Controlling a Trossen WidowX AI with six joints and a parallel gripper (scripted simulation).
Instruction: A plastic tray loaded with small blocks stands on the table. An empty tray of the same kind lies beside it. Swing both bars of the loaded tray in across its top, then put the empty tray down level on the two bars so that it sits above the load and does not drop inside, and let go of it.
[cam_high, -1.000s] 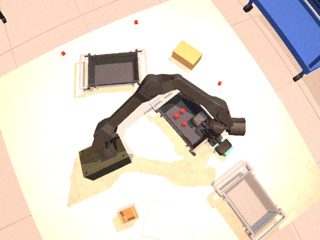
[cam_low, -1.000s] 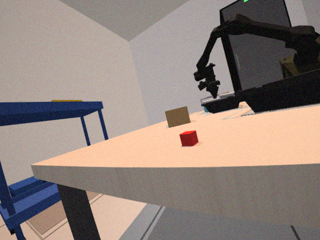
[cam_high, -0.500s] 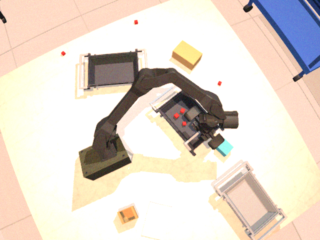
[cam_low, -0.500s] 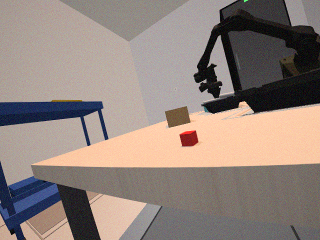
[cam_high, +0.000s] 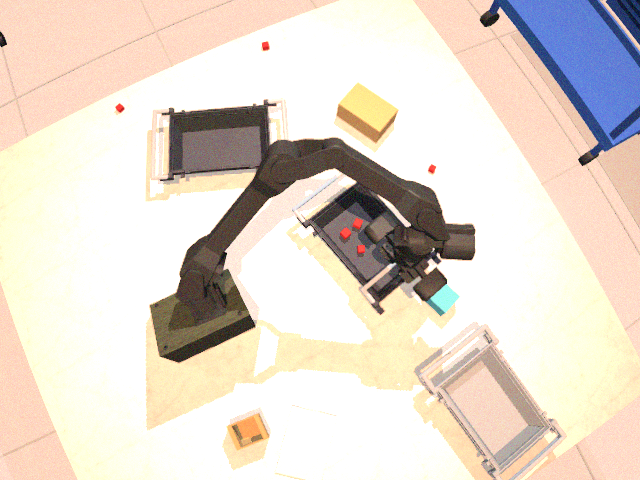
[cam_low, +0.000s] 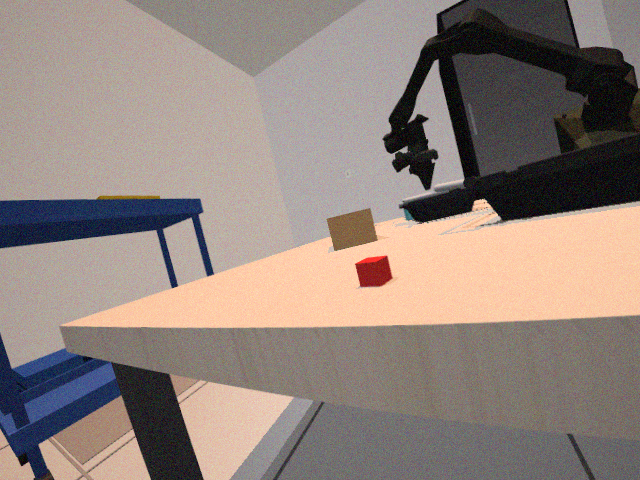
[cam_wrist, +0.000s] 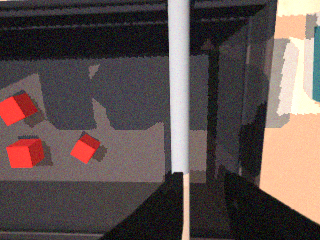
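Now: gripper tip 90 mm to the left of the cyan block, 80 mm short of it and 60 mm above it.
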